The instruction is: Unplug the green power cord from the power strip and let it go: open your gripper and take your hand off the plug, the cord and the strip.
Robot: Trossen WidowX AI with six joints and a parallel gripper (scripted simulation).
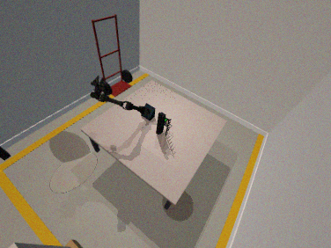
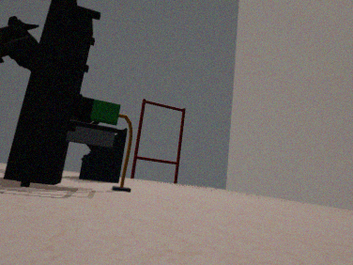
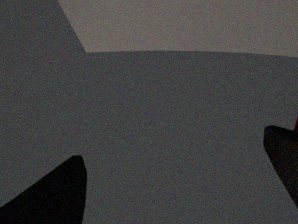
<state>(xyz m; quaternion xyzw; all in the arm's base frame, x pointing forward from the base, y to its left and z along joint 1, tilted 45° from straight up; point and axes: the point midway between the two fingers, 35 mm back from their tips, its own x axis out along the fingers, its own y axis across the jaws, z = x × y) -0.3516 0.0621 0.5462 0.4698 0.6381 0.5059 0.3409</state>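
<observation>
My gripper tip is now 610 mm short of the green plug, 420 mm above it and 300 mm to the right of it.
</observation>
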